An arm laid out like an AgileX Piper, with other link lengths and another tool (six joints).
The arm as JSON. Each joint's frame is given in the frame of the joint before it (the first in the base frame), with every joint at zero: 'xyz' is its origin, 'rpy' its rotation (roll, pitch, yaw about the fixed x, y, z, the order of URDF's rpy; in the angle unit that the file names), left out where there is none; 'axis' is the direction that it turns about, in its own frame. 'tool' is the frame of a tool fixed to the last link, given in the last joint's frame.
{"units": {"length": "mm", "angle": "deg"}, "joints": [
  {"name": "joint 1", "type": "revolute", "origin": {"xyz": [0.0, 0.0, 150.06], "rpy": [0.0, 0.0, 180.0]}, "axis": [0.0, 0.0, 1.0]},
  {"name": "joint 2", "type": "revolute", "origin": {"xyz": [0.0, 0.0, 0.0], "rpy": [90.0, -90.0, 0.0]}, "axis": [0.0, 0.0, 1.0]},
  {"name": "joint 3", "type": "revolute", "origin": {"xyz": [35.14, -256.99, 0.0], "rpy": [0.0, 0.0, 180.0]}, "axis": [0.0, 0.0, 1.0]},
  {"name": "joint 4", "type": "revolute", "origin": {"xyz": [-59.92, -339.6, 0.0], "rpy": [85.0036, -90.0, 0.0]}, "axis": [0.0, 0.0, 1.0]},
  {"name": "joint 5", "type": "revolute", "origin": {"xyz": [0.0, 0.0, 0.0], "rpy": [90.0, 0.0, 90.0]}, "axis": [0.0, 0.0, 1.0]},
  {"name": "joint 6", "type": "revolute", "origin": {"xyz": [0.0, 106.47, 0.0], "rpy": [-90.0, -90.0, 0.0]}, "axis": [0.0, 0.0, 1.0]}
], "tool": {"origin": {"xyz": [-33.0, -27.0, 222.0], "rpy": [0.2, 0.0, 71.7]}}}
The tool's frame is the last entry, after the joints.
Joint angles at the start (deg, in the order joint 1, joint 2, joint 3, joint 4, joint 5, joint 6): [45.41 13.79 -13.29 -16.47 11.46 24.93]
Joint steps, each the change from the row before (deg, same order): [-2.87 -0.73 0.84 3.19 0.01 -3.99]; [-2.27 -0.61 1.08 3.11 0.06 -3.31]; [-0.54 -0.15 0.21 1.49 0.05 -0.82]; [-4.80 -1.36 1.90 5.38 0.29 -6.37]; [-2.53 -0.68 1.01 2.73 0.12 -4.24]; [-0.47 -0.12 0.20 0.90 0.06 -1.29]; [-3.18 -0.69 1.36 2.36 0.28 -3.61]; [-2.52 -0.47 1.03 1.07 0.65 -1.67]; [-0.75 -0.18 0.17 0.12 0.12 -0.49]
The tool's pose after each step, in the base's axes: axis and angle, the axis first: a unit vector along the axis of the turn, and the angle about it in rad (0 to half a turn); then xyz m. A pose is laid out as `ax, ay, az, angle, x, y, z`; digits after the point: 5 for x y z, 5 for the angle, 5 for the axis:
-0.68548, -0.32529, -0.65139, 2.80274, 0.33816, 0.25067, 0.22899
-0.69174, -0.31747, -0.64862, 2.82619, 0.34504, 0.23899, 0.22003
-0.69536, -0.31235, -0.64724, 2.82188, 0.34584, 0.23712, 0.21781
-0.70487, -0.29633, -0.64447, 2.87761, 0.35963, 0.21062, 0.20399
-0.70689, -0.29369, -0.64347, 2.91755, 0.36653, 0.19605, 0.19725
-0.70708, -0.29449, -0.64290, 2.92528, 0.36753, 0.19368, 0.19567
-0.71413, -0.28683, -0.63855, 2.97053, 0.37540, 0.17426, 0.18413
-0.72357, -0.27838, -0.63162, 3.00359, 0.38046, 0.15786, 0.17243
-0.72469, -0.27629, -0.63126, 3.01565, 0.38217, 0.15272, 0.17131

